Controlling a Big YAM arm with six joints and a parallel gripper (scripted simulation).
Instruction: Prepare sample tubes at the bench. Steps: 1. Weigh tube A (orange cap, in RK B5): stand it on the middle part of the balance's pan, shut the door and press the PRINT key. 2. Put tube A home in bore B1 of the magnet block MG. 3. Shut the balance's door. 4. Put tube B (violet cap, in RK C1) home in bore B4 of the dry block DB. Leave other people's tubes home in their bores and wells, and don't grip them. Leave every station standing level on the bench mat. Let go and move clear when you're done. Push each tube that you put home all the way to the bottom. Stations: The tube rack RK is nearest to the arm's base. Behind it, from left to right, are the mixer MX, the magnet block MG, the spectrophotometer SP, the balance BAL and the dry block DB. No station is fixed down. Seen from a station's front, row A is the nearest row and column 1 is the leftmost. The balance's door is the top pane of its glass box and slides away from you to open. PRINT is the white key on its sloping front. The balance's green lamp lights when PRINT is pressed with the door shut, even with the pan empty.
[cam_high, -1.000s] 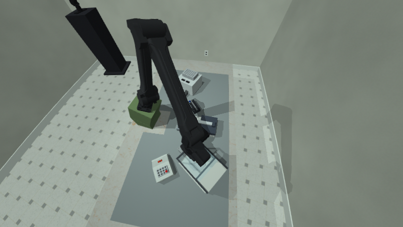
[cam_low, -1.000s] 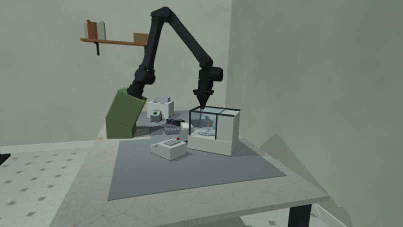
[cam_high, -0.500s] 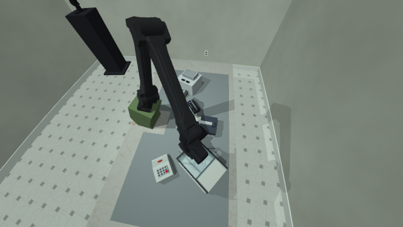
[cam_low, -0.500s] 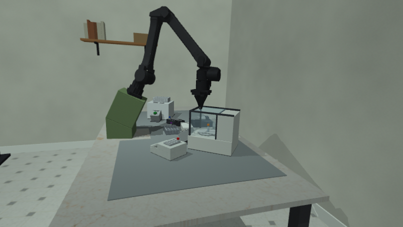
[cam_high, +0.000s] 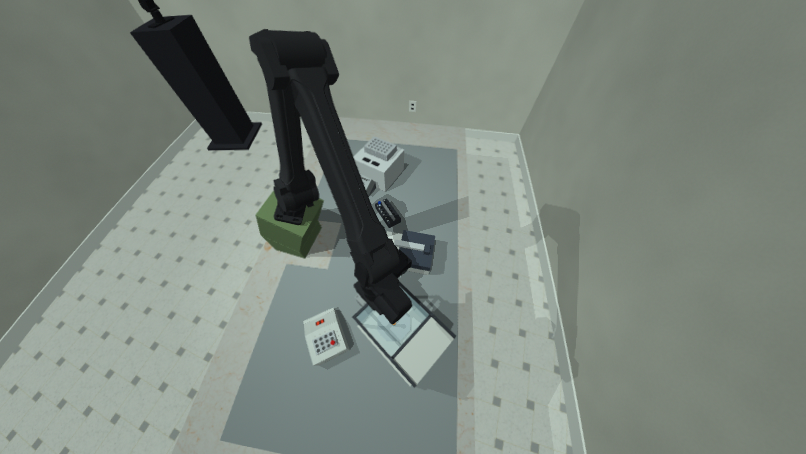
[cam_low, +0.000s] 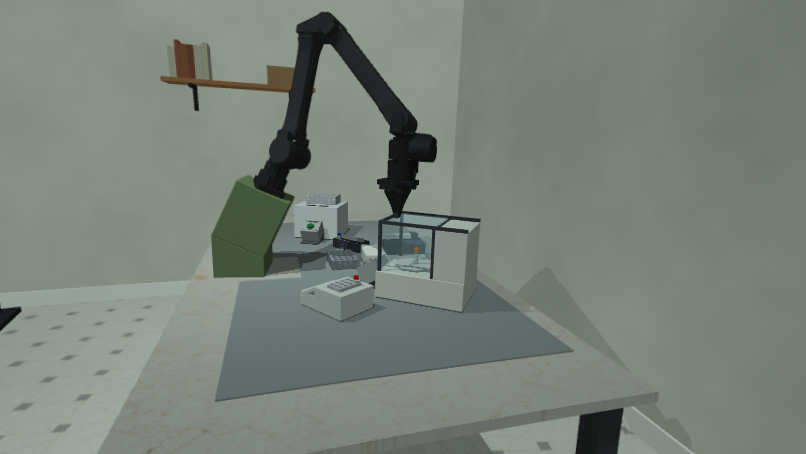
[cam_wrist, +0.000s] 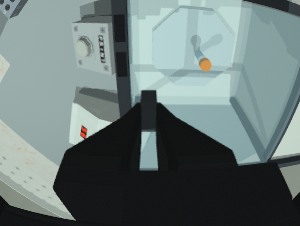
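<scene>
My hand is 2 cm short of the balance door, 2 cm to the left of it and 1 cm above it. From my hand the other things lie so: red-capped tube (15 cm behind, 10 cm to the right, 16 cm below); balance pan (4 cm ahead, 4 cm to the right, 14 cm below); dry block DB (19 cm behind, 7 cm to the right, 19 cm below).
</scene>
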